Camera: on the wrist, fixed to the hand. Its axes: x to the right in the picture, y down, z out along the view.
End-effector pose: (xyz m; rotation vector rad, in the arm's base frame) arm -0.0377 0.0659 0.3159 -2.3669 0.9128 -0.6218
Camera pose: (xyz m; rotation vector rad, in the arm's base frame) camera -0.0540 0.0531 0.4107 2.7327 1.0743 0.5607
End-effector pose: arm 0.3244 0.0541 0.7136 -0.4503 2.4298 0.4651
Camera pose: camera 0.2844 -0.0236 0.7557 -1.9604 1.1625 0.1943
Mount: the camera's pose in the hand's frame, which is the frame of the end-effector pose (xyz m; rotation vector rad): 0.0196 -0.0423 -0.0851 -0.3558 -0.2540 -1.5313
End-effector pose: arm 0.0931 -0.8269 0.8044 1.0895 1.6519 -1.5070
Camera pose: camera 0.0527 -0.7397 0.8179 0.7972 -2.4020 1.7523
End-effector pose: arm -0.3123 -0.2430 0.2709 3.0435 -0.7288 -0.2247
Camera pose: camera -0.2641 -0.2166 0.3509 2.4804 1.5411 -0.5954
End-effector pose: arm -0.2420 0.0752 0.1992 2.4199 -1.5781 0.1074
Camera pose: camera -0.1892 0.0950 0.2782 2.6434 0.4847 -0.6804
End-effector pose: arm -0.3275 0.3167 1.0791 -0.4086 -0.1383 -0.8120
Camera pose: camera -0.3479 0.2429 1.0195 -0.7360 -0.5834 -2.3099
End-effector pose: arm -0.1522 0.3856 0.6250 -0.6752 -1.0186 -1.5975
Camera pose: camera -0.1914 0.3042 0.5897 0.1874 1.2654 2.4667
